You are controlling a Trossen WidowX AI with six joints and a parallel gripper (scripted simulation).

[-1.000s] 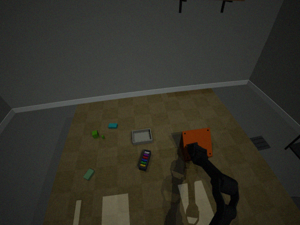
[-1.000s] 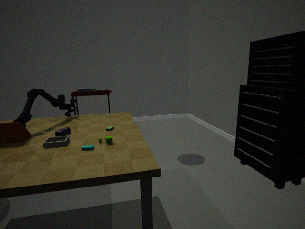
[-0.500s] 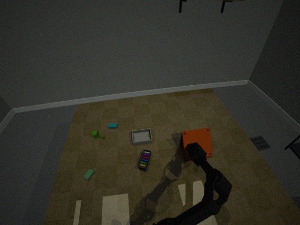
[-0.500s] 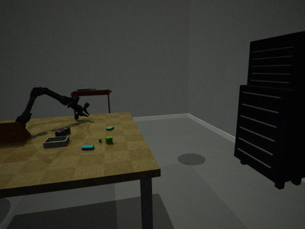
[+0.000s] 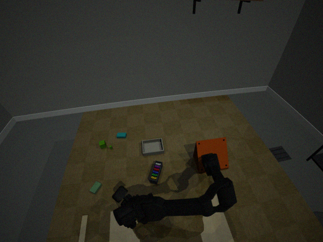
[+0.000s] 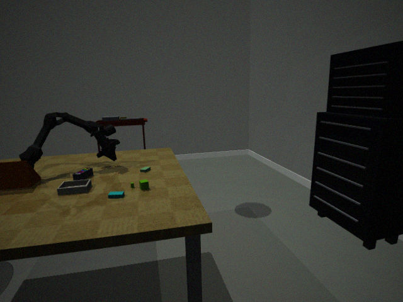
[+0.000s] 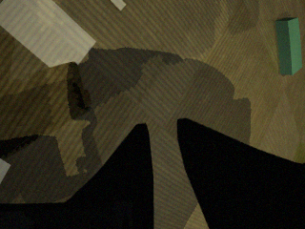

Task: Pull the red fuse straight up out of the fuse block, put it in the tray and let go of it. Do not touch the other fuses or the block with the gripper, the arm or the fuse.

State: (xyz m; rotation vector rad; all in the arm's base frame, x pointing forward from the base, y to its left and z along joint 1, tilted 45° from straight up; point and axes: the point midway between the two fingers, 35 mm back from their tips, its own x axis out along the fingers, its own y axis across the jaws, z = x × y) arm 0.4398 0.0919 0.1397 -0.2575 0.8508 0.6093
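The red fuse is 17 cm behind my gripper tip, 17 cm to the right of it and 2 cm below it. From my gripper tip the other things lie so: tray (17 cm behind, 34 cm to the right, 4 cm below).
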